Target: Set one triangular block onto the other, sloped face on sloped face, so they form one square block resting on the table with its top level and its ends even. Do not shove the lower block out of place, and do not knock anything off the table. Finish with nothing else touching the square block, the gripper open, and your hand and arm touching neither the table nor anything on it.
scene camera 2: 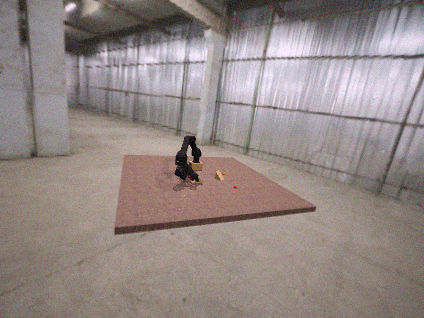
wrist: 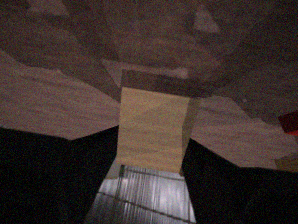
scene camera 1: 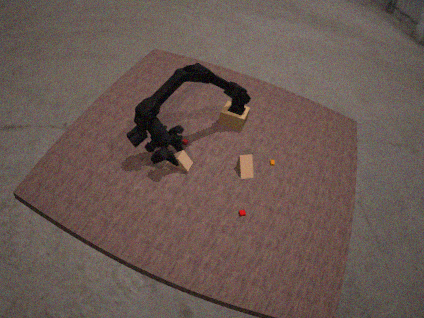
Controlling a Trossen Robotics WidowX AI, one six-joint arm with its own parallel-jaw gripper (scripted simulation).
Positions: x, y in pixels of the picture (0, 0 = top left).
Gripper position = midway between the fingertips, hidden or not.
The gripper (scene camera 1: 180, 160) holds a triangular block (wrist: 154, 131).
